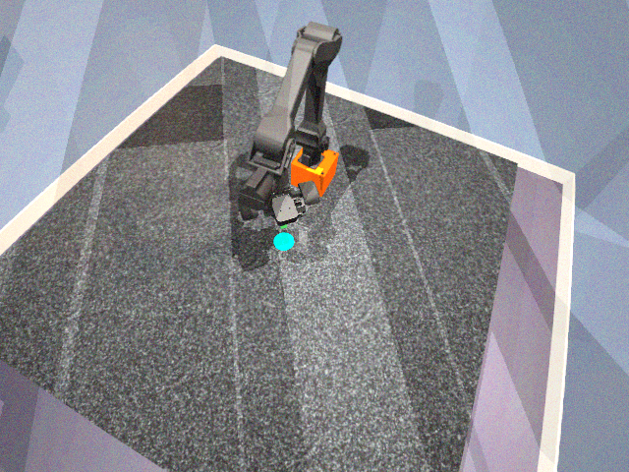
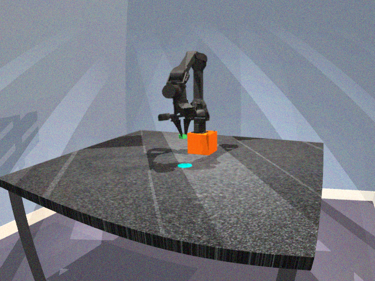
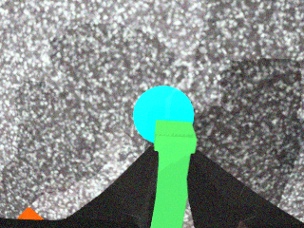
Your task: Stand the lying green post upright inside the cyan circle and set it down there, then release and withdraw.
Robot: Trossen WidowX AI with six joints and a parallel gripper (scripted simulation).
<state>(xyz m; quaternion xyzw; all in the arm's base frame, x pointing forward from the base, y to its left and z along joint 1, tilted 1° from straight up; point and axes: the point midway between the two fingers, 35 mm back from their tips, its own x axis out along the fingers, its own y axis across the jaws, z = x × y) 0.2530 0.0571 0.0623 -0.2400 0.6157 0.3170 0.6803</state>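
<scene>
The cyan circle lies 130 mm below my gripper tip, 10 mm to the right of it and 10 mm behind it. Also, from my gripper tip: green post: 10 mm to the right, 10 mm behind.
</scene>
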